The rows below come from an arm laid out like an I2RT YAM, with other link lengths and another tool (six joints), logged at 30 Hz.
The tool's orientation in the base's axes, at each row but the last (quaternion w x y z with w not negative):
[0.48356 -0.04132 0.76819 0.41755]
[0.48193 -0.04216 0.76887 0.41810]
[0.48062 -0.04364 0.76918 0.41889]
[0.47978 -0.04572 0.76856 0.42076]
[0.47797 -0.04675 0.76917 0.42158]
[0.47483 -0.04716 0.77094 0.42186]
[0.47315 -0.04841 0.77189 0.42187]
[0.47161 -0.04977 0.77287 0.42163]
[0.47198 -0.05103 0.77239 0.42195]
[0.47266 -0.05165 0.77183 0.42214]
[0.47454 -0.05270 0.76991 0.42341]
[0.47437 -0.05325 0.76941 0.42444]
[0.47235 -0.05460 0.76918 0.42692]
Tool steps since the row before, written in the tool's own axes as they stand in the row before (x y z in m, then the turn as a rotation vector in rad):
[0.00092 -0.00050 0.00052 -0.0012 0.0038 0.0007]
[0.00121 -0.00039 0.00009 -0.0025 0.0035 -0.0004]
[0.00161 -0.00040 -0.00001 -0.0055 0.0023 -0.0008]
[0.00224 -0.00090 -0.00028 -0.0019 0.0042 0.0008]
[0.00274 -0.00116 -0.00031 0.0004 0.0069 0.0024]
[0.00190 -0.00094 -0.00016 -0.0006 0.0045 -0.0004]
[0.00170 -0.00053 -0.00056 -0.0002 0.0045 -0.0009]
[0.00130 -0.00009 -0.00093 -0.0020 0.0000 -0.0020]
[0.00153 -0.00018 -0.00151 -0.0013 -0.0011 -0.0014]
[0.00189 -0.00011 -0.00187 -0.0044 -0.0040 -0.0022]
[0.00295 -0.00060 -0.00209 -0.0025 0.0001 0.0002]
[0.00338 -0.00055 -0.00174 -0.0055 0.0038 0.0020]
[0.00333 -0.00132 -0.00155 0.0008 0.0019 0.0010]
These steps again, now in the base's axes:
[0.00012 0.00034 -0.00111 -0.0006 0.0025 0.0031]
[-0.00040 0.00022 -0.00119 -0.0006 0.0011 0.0041]
[-0.00068 0.00028 -0.00149 0.0013 -0.0009 0.0058]
[-0.00097 -0.00002 -0.00223 -0.0004 0.0026 0.0039]
[-0.00114 -0.00005 -0.00276 -0.0018 0.0062 0.0034]
[-0.00070 -0.00009 -0.00201 -0.0021 0.0024 0.0033]
[-0.00107 -0.00018 -0.00152 -0.0026 0.0022 0.0031]
[-0.00131 -0.00029 -0.00087 -0.0003 -0.0020 0.0019]
[-0.00179 -0.00068 -0.00099 0.0003 -0.0021 0.0006]
[-0.00227 -0.00078 -0.00116 0.0028 -0.0055 0.0014]
[-0.00275 -0.00090 -0.00225 0.0014 -0.0006 0.0020]
[-0.00276 -0.00049 -0.00262 0.0025 0.0021 0.0062]
[-0.00223 -0.00087 -0.00308 -0.0007 0.0022 0.0003]

